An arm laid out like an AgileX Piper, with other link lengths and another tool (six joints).
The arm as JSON. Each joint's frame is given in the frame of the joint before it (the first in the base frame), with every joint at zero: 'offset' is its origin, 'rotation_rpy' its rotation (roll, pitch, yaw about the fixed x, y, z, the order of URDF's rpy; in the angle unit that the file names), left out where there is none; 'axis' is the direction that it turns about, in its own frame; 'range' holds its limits. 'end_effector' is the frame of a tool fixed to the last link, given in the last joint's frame.
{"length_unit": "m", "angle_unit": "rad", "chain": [
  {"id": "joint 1", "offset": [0.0, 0.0, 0.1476], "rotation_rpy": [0.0, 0.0, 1.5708], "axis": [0.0, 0.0, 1.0], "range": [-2.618, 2.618]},
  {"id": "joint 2", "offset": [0.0, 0.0, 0.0], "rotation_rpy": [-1.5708, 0.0, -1.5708], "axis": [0.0, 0.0, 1.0], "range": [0.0, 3.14]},
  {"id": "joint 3", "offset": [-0.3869, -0.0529, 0.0], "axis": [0.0, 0.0, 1.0], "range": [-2.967, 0.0]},
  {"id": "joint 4", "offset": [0.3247, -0.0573, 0.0], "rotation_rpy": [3.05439, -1.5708, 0.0], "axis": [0.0, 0.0, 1.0], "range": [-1.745, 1.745]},
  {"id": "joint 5", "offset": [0.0, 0.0, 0.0], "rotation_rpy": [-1.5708, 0.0, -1.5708], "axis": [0.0, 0.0, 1.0], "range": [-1.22, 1.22]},
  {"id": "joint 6", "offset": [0.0, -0.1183, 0.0], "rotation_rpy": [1.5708, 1.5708, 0.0], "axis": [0.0, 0.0, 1.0], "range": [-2.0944, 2.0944]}
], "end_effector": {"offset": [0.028, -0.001, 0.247], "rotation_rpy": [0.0, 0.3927, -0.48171]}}
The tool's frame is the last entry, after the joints.
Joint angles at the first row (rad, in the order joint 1, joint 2, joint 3, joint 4, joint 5, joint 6):
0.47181 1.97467 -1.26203 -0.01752 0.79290 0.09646
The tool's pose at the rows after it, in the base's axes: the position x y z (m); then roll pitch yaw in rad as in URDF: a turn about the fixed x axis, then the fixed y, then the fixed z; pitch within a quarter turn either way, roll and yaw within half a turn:
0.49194, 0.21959, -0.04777, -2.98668, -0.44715, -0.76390
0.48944, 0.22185, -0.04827, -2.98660, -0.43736, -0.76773
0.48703, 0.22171, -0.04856, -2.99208, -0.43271, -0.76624
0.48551, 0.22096, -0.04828, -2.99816, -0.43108, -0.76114
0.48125, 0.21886, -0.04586, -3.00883, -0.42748, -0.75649
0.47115, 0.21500, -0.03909, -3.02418, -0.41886, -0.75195
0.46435, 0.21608, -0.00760, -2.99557, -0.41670, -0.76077
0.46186, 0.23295, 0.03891, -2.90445, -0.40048, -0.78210
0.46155, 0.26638, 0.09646, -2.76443, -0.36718, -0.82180
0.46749, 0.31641, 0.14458, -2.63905, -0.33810, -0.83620
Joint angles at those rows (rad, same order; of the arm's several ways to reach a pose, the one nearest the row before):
0.47181 1.97555 -1.26320 0.00000 0.79413 0.08335
0.47180 1.97573 -1.26321 0.01203 0.79710 0.08008
0.47182 1.97574 -1.26356 0.01560 0.80367 0.07888
0.47181 1.97573 -1.26551 0.01560 0.81141 0.07640
0.47181 1.96974 -1.26553 0.01561 0.82777 0.07639
0.47181 1.94932 -1.25745 0.01939 0.85620 0.07638
0.47181 1.88022 -1.25088 0.03297 0.89503 0.06702
0.47181 1.78673 -1.25090 0.08810 0.91653 0.02644
0.48148 1.68925 -1.26364 0.17366 0.91586 -0.01108
0.52511 1.65676 -1.32121 0.23592 0.89922 -0.01828

